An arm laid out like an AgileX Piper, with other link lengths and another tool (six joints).
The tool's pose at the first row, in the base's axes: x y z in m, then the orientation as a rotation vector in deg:
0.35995 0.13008 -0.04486 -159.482 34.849 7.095
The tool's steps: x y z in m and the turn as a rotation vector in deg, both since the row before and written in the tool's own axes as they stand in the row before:
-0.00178 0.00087 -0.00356 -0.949 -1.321 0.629
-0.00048 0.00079 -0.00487 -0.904 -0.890 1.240
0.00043 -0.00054 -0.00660 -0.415 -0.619 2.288
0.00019 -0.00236 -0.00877 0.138 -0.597 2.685
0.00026 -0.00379 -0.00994 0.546 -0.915 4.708
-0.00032 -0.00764 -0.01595 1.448 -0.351 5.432
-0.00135 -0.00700 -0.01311 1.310 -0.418 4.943
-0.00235 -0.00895 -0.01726 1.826 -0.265 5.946
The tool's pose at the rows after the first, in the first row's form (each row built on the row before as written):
0.35805 0.12897 -0.04143 -159.910 35.503 9.383
0.35752 0.12705 -0.03689 -160.210 37.115 11.194
0.35861 0.12546 -0.03054 -159.784 40.230 12.656
0.36065 0.12490 -0.02171 -158.650 43.851 13.932
0.36376 0.12504 -0.01153 -156.221 50.135 15.831
0.36961 0.12633 0.00511 -152.629 57.346 16.621
0.37444 0.12790 0.01914 -149.063 63.713 17.434
0.38071 0.12934 0.03764 -144.337 71.189 17.903

